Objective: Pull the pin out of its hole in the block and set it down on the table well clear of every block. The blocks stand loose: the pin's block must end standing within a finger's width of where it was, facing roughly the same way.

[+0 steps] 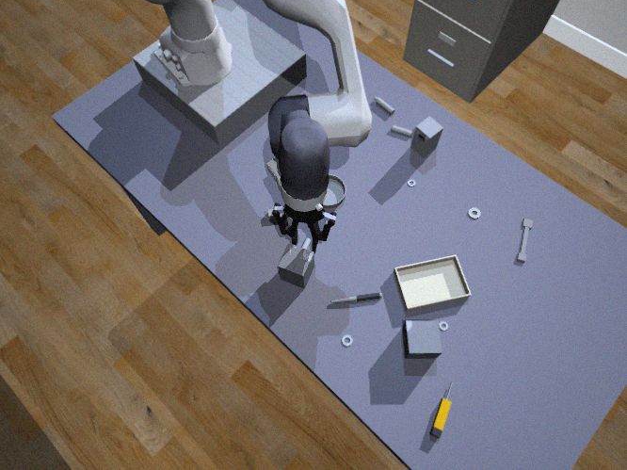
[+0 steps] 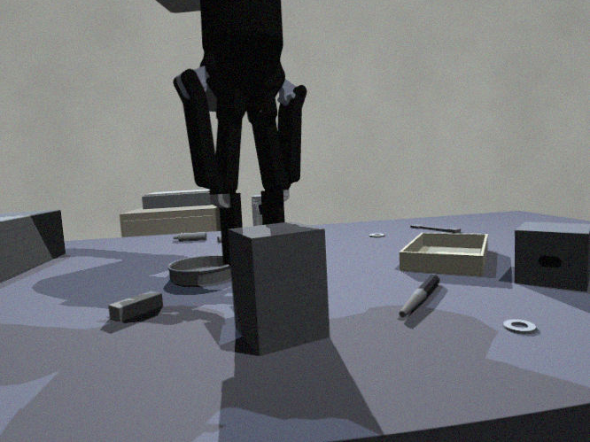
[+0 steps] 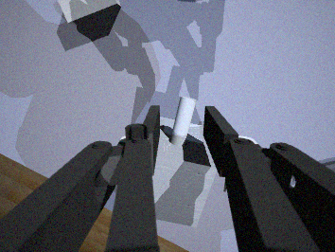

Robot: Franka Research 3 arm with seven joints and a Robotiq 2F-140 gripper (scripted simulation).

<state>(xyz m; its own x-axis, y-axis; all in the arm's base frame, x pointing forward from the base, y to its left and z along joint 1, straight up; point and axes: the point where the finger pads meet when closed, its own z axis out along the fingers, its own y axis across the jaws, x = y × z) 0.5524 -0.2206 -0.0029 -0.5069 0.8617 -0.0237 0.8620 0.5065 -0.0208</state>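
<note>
Now: hand 13 cm past the small bar, 8 cm above it and 4 cm to the right of it. Round my hand: round dish 17 cm to the left, 8 cm below, 7 cm behind; washer 21 cm ahead, 10 cm to the right, 8 cm below; cream tray 27 cm ahead, 13 cm to the left, 8 cm below.
</note>
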